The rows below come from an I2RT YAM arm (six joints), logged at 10 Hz.
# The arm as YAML. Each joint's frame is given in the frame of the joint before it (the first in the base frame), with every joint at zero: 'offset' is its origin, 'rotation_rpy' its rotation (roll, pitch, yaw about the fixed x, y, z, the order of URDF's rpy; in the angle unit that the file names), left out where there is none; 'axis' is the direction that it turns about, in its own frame. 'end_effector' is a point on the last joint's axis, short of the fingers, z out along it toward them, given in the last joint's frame.
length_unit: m
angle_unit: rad
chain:
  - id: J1
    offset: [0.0, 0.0, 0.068]
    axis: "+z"
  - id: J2
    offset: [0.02, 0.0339, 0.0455]
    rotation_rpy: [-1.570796, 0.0, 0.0]
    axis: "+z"
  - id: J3
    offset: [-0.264, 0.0, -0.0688]
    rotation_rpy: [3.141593, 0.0, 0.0]
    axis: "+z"
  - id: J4
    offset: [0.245, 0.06, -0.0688]
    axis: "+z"
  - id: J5
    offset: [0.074, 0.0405, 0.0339]
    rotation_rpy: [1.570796, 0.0, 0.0]
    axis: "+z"
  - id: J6
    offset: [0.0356, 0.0, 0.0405]
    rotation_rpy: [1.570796, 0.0, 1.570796]
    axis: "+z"
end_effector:
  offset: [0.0, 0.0, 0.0]
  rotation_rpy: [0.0, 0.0, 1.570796]
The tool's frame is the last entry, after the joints.
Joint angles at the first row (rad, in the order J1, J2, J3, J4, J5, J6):
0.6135 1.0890 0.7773 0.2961 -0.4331 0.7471
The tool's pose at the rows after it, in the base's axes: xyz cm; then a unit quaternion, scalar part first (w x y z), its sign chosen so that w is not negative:
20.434 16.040 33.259 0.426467 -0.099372 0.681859 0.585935
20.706 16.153 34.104 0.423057 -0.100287 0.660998 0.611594
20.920 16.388 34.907 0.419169 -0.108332 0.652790 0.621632
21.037 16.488 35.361 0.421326 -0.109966 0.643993 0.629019
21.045 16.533 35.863 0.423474 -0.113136 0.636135 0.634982
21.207 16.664 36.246 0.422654 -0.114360 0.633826 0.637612
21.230 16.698 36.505 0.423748 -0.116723 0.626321 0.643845
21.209 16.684 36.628 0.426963 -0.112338 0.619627 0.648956
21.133 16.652 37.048 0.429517 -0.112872 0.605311 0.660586
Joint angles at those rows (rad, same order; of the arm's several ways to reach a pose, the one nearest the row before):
0.6017 1.1106 0.7773 0.3902 -0.4840 0.8234
0.5954 1.1274 0.7930 0.4568 -0.5176 0.8758
0.5954 1.1420 0.8237 0.4639 -0.5419 0.8885
0.5953 1.1504 0.8356 0.4871 -0.5477 0.9019
0.5958 1.1534 0.8480 0.5008 -0.5542 0.9104
0.5960 1.1624 0.8656 0.4990 -0.5586 0.9152
0.5958 1.1665 0.8694 0.5219 -0.5656 0.9264
0.5967 1.1674 0.8660 0.5477 -0.5577 0.9418
0.5967 1.1694 0.8666 0.5926 -0.5625 0.9676

